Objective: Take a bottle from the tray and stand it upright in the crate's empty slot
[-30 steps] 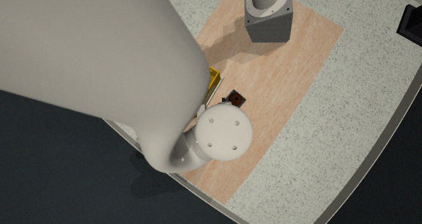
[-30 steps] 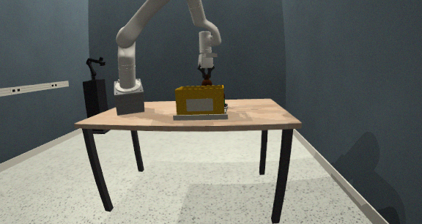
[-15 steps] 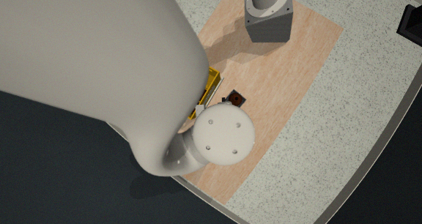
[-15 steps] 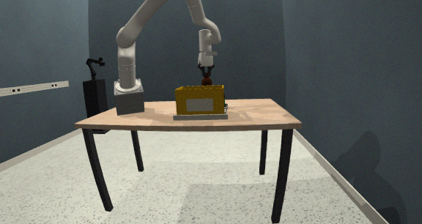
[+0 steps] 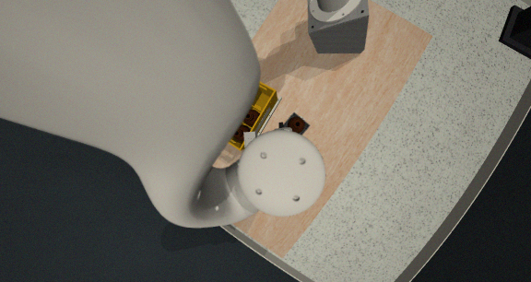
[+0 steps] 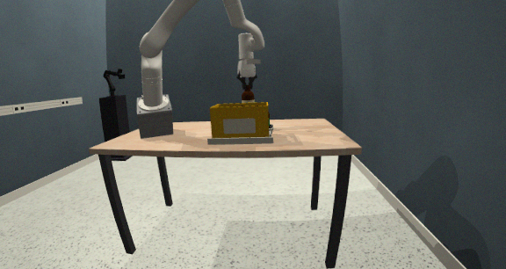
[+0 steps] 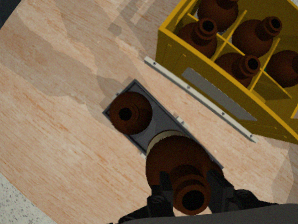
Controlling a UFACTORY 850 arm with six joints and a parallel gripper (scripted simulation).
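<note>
Right now my hand is 70 mm above the brown bottle. From my hand the other things lie so: dark tray (250 mm below); yellow crate (220 mm to the right, 180 mm below, 40 mm behind).
</note>
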